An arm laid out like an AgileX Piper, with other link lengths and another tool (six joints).
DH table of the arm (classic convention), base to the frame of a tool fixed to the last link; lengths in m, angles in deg. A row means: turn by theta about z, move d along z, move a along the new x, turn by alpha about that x. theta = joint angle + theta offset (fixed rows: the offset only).
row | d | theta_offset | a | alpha
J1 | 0.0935 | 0 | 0 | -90
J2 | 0 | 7.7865 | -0.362 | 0
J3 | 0 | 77.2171 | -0.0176 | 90
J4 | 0.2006 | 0 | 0 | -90
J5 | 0 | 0 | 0 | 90
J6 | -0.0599 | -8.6 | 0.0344 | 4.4
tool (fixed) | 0.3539 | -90 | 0 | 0
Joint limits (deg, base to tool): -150..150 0..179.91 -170..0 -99.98..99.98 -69.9..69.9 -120..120
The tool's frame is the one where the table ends.
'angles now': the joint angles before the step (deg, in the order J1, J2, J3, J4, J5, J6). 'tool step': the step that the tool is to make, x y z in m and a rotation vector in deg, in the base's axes. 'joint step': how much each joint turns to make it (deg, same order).
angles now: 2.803, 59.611, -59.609, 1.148, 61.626, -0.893
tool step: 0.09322, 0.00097, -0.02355, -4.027, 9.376, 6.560
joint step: -0.001, 21.483, -11.838, 0.001, 0.063, -7.459
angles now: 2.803, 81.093, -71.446, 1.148, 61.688, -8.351
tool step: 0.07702, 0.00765, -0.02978, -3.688, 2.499, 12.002
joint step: 0.450, 13.546, -8.148, 1.273, -2.354, -12.733
